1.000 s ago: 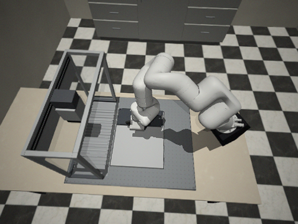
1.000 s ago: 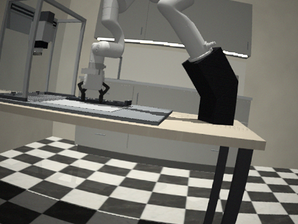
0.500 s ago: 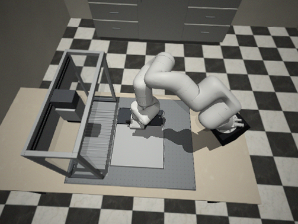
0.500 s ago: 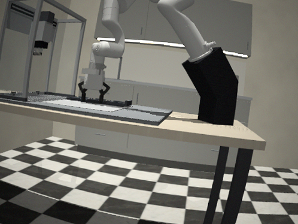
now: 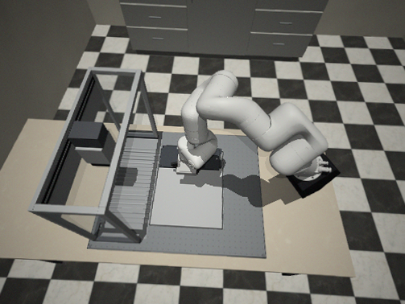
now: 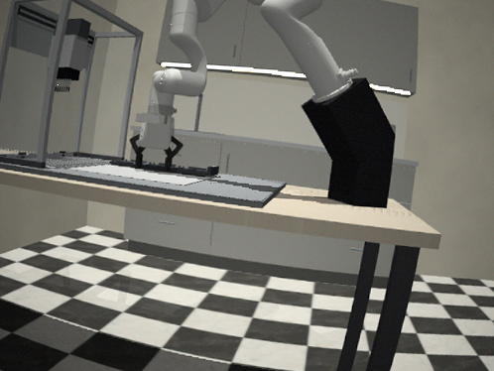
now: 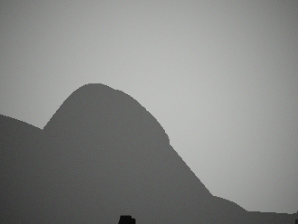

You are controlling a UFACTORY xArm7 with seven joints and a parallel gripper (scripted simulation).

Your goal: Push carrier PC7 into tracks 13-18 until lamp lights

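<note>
Now: the carrier PC7 8 cm to the right of my hand and 2 cm ahead of it. The rest, counted from my hand: pipette head (33 cm above, 29 cm ahead, 18 cm to the left).
</note>
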